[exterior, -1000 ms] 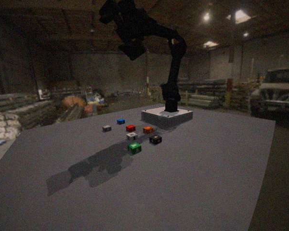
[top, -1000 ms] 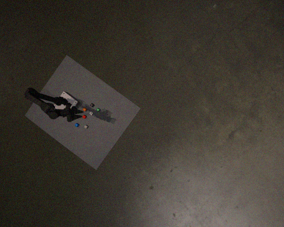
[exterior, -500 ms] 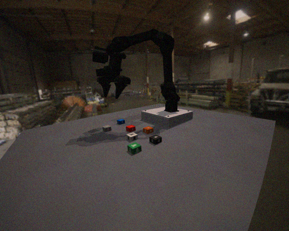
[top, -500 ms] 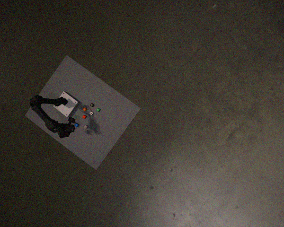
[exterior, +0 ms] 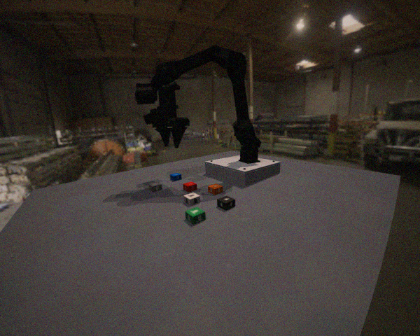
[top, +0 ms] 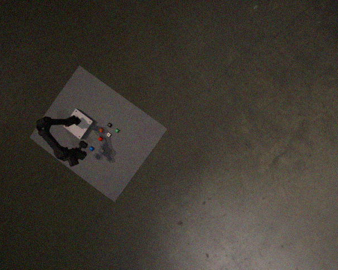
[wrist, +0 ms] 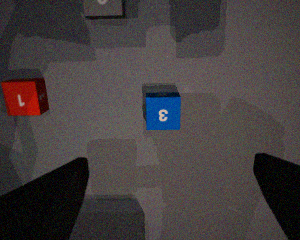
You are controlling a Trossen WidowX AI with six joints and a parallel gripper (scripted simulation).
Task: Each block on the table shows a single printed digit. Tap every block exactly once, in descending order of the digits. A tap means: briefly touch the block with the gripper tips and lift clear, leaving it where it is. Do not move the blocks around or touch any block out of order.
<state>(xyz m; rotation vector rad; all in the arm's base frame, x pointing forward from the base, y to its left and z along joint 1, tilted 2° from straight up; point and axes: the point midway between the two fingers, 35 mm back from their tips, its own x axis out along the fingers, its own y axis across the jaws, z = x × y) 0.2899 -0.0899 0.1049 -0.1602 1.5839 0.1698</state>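
My gripper tip is now 22 cm to the right of the white block, 12 cm above it and 1 cm short of it.
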